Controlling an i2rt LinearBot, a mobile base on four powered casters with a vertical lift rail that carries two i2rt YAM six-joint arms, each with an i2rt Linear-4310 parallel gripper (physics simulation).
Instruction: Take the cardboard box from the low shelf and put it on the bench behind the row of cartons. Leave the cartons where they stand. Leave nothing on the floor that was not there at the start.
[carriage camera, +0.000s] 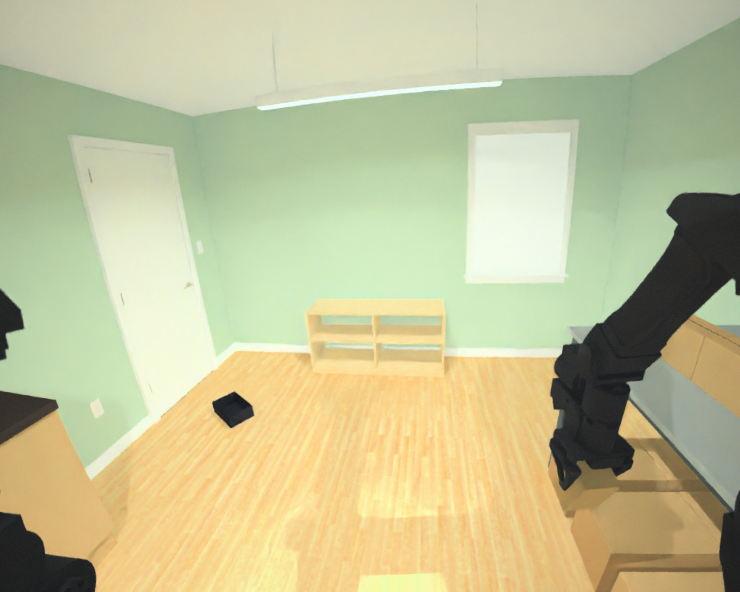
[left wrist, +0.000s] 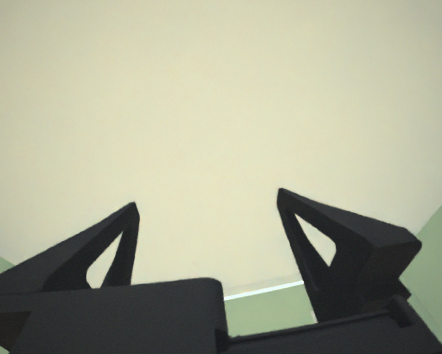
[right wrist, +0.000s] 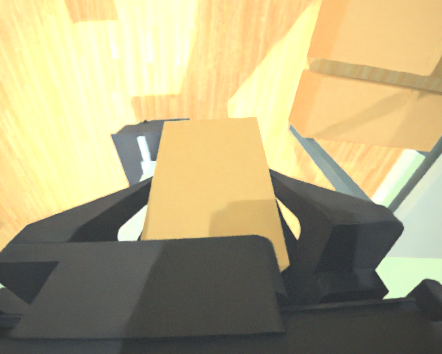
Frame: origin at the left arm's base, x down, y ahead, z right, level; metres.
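Seen in the pictures: left gripper, fingertip midpoint: (left wrist: 208, 202); right gripper, fingertip midpoint: (right wrist: 213, 177).
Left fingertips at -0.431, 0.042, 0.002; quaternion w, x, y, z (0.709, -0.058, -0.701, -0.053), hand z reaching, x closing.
Observation:
Offsets run from my left fingertips to a thing's top centre, as dx, dy, dz. "spot": to the spot under its first point. Level surfaces: height alone.
The cardboard box {+0.434, +0.220, +0.631} (carriage camera: 583, 490) (right wrist: 215, 175) is between the fingers of my right gripper (carriage camera: 593, 474) (right wrist: 213, 177), which is shut on it and points down. It hangs at the near side of the grey bench {dx +0.706} (carriage camera: 672, 413), lower than its top in the carriage view. The row of cartons {spot: +0.608, +0.710, +1.427} (carriage camera: 709, 364) stands on the bench at the right edge of that view, partly cut off; the bench surface behind it is mostly hidden. A corner of the bench (right wrist: 425, 225) shows in the right wrist view. My left gripper (left wrist: 208, 202) is open and empty, facing the ceiling.
Large cartons (carriage camera: 654, 524) (right wrist: 370, 110) stand on the floor under the bench, close to the held box in the picture. A low wooden shelf unit (carriage camera: 376, 306) stands at the back wall. A black open tray (carriage camera: 233, 414) lies on the floor. A dark-topped cabinet (carriage camera: 24, 412) is at the left.

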